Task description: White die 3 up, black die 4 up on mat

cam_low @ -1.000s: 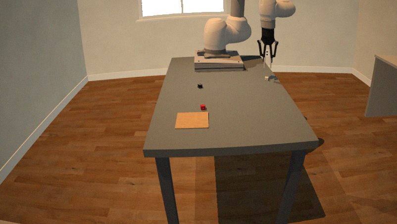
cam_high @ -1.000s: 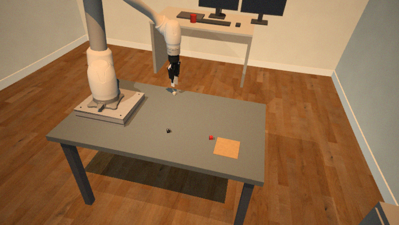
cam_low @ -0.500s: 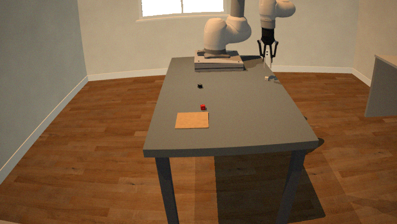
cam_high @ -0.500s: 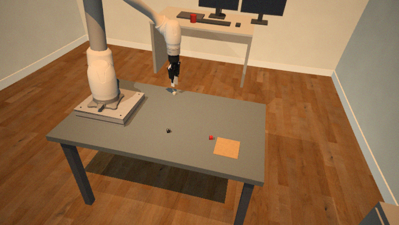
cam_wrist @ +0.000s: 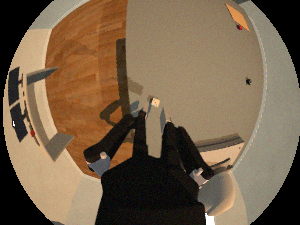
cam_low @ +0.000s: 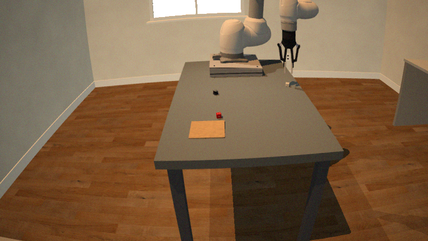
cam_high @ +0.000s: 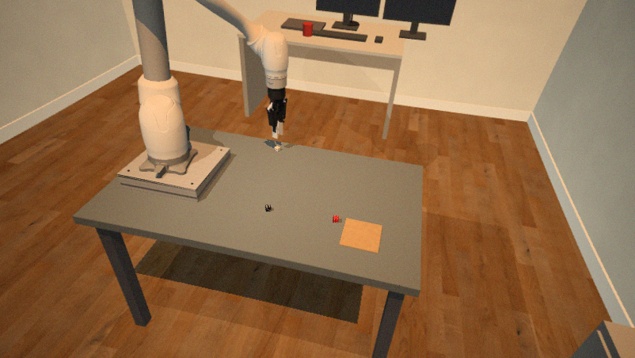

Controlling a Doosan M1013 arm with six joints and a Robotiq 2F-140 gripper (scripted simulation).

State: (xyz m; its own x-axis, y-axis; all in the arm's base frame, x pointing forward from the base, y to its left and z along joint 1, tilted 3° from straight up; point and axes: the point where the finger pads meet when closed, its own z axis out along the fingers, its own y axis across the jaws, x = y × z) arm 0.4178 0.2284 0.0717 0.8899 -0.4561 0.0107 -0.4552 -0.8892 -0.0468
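Right now my hand is 100 mm above the white die. From my hand the other things lie so: orange mat 520 mm to the right, 380 mm ahead, 110 mm below; then black die 420 mm to the right, 100 mm below, 20 mm ahead; then red die 450 mm to the right, 290 mm ahead, 100 mm below.
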